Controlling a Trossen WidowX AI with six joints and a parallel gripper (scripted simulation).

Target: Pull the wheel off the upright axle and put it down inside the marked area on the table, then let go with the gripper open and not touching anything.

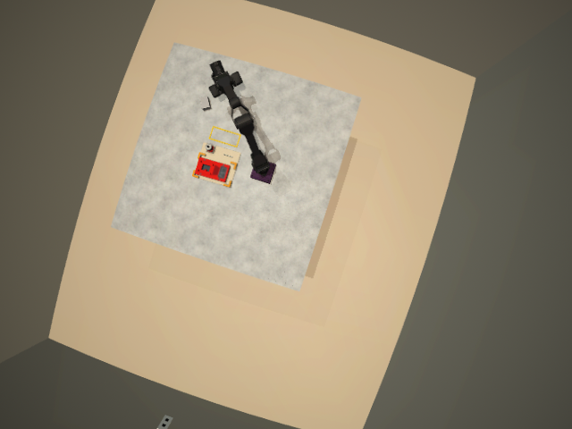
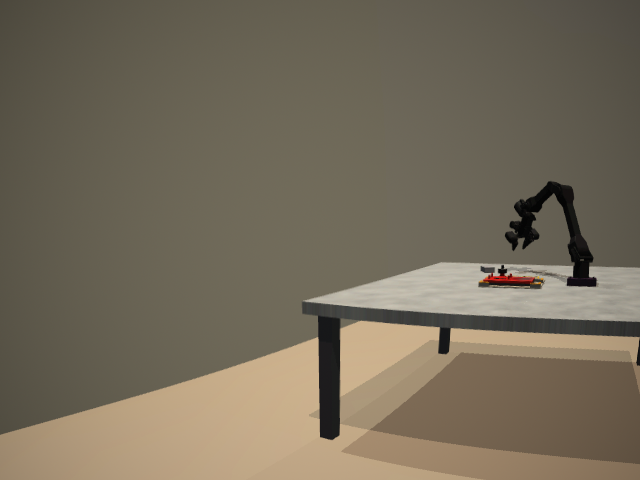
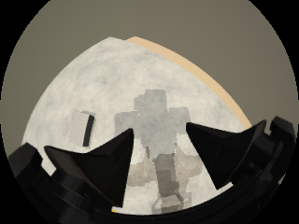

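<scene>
My gripper tip is now 3 cm past the wheel, 37 cm to the right of it and 6 cm above it.
</scene>
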